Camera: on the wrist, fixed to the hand. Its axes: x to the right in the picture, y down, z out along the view.
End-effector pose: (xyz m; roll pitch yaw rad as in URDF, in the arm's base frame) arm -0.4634 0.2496 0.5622 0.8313 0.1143 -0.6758
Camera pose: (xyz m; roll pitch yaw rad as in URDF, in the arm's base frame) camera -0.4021 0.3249 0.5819 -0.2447 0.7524 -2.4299
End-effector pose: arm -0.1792 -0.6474 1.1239 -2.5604 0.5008 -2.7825
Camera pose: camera -0.2150 -0.5551 1.1290 -2.6382 -0.4781 -1.4274
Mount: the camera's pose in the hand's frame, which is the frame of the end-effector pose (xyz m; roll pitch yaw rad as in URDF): -0.0015 0.0800 -0.0585 -0.0324 -0.0626 -1.6252
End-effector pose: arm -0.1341 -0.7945 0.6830 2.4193 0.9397 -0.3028
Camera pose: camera -0.0667 -0.8379 0.7413 -2.0731 0.3818 1.9737
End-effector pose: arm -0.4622 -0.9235 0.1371 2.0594 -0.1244 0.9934
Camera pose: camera -0.4815 -0.9272 0.2343 2.9252 1.1409 2.4222
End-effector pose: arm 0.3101 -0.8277 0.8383 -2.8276 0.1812 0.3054
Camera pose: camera 0.3423 -0.9163 0.8690 -3.0042 -0.2568 1.8851
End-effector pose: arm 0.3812 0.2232 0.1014 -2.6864 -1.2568 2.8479
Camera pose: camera 0.4257 0.3117 0.1053 1.8250 -0.0664 -1.4738
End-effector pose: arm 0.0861 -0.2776 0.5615 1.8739 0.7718 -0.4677
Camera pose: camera 0.1579 -0.2781 0.6298 -1.8350 0.7171 2.3530
